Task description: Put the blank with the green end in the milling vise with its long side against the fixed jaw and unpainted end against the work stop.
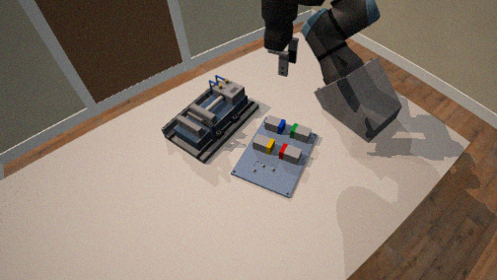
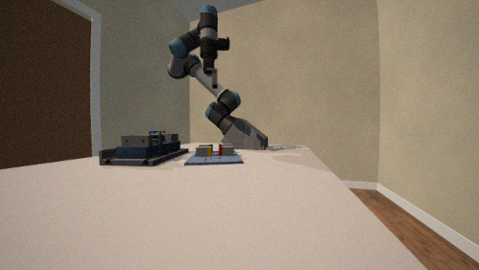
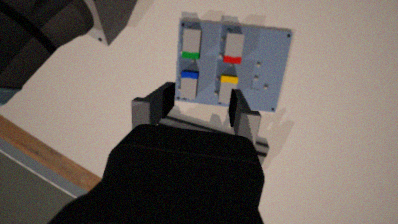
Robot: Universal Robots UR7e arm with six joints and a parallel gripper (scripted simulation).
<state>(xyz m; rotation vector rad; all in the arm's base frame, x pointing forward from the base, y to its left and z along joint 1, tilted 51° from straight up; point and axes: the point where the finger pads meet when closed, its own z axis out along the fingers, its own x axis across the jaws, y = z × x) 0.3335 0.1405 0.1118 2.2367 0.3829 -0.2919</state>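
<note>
Right now the green-end blank is 29 cm below my hand, 6 cm behind it and 2 cm to the left of it. From my hand the other things lie so: blue-ended blank: 29 cm below, 6 cm to the right, 3 cm behind; red-ended blank: 29 cm below, 6 cm to the left, 2 cm ahead; yellow-ended blank: 29 cm below, 6 cm ahead, 3 cm to the right.
</note>
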